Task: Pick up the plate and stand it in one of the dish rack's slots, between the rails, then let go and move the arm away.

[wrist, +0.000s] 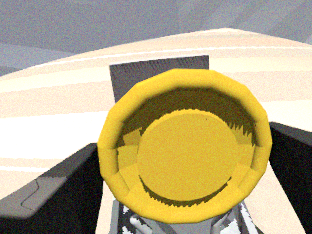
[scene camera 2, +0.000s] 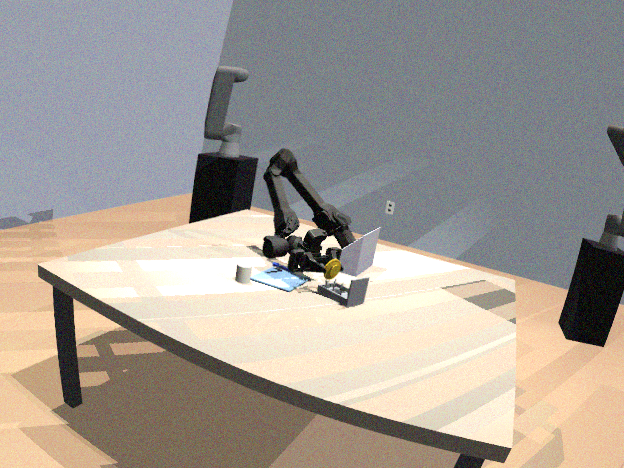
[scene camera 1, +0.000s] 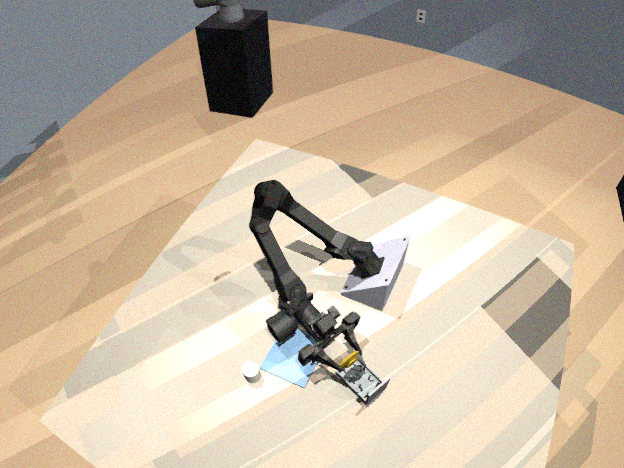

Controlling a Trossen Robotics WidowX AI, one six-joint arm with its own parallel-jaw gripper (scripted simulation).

gripper: wrist 184, 143; scene camera 2; scene camera 1
same spot on gripper: point(scene camera 1: 319, 355) = point(scene camera 2: 308, 256)
